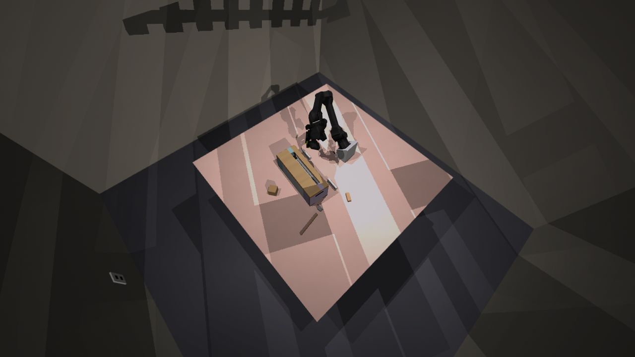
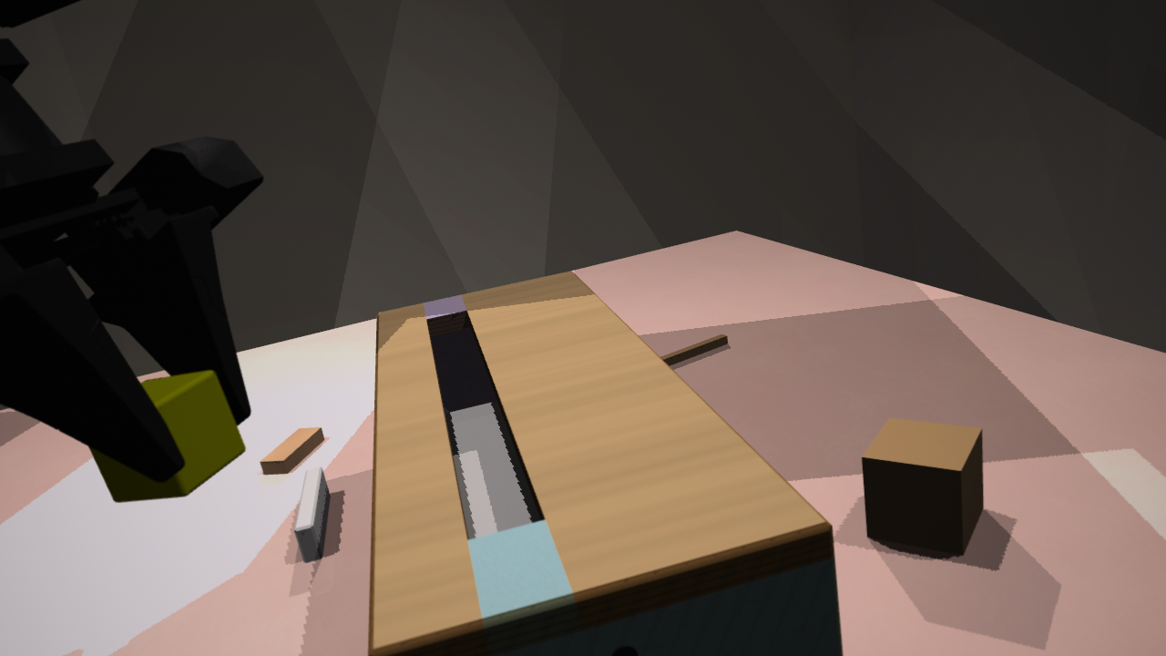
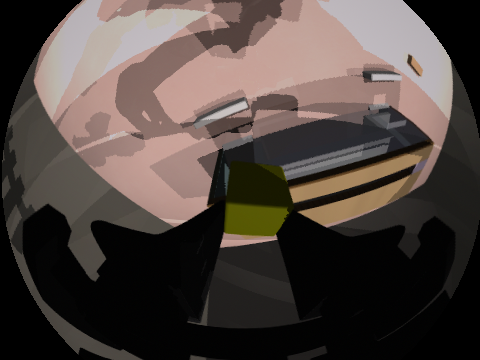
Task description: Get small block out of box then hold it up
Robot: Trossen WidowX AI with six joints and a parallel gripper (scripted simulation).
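The yellow block is 10 mm behind my gripper tip, 10 mm to the left of it and 10 mm above it. The rest, counted from my gripper tip: grey piece (210 mm ahead, 320 mm to the left, 160 mm below); then wooden-topped box (100 mm ahead, 100 mm to the left, 110 mm below); then brown cube (330 mm ahead, 20 mm to the left, 150 mm below).
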